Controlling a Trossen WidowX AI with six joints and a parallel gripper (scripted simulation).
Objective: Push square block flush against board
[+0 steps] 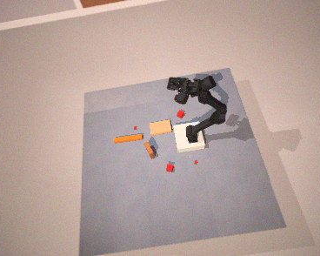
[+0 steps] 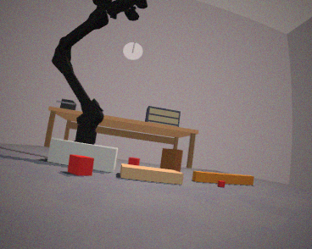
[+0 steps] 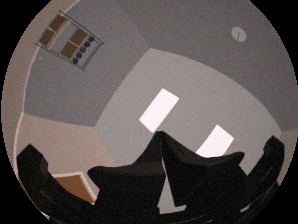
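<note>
The square brown block is 740 mm below my gripper tip and 210 mm ahead of it. From my gripper tip the other things lie so: tan board (770 mm below, 190 mm to the right, 110 mm ahead); then orange board (770 mm below, 370 mm ahead, 140 mm to the right).
</note>
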